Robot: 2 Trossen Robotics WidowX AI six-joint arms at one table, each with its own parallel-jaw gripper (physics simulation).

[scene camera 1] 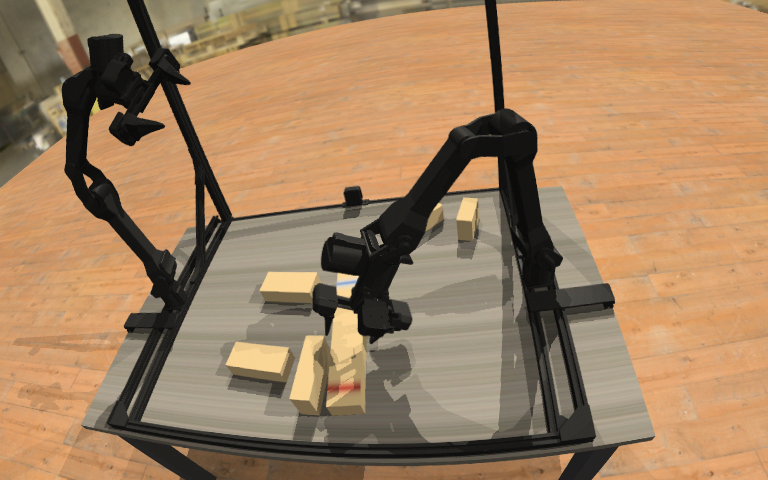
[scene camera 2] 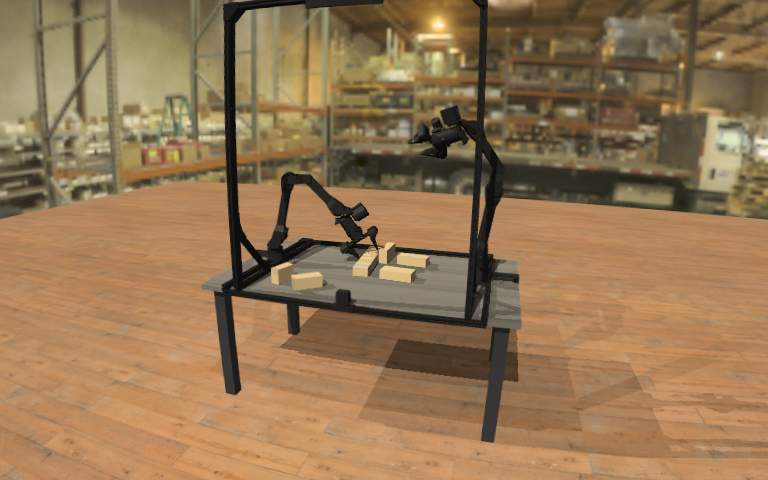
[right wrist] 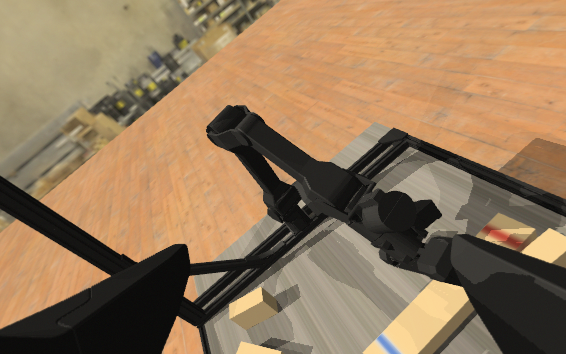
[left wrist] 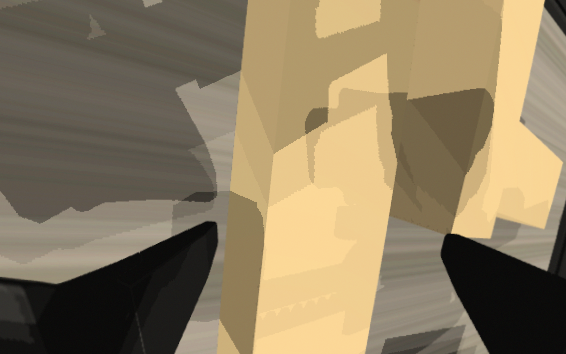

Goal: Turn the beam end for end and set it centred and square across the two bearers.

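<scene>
The long wooden beam lies on the table, with a blue stripe at its far end and a red stripe at its near end in scene camera 1. A wooden block lies alongside its red end, touching it. Two more blocks lie to the left. My left gripper is open, and its fingers straddle the beam's middle without touching it. My right gripper is open and empty, raised high above the table.
Two small wooden blocks lie at the back near the left arm's base. A small black box sits on the table's edge rail. Black frame posts stand at the table's corners.
</scene>
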